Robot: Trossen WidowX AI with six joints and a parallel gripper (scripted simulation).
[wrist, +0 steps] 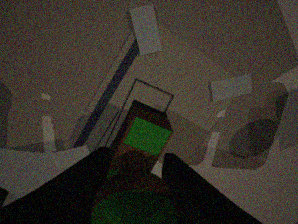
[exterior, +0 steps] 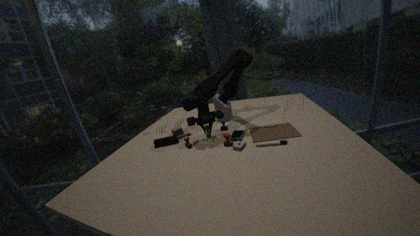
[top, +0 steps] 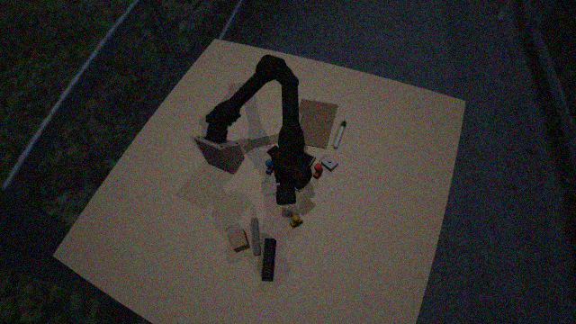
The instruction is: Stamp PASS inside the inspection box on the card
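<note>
Right now my gripper tip is 10 mm to the left of the pale card and 40 mm above it. Also, from my gripper tip: blue stamp: 100 mm behind, 70 mm to the left, 20 mm below; then green pass stamp: right at my gripper tip; then yellow stamp: 70 mm ahead, 100 mm to the right, 20 mm below.
</note>
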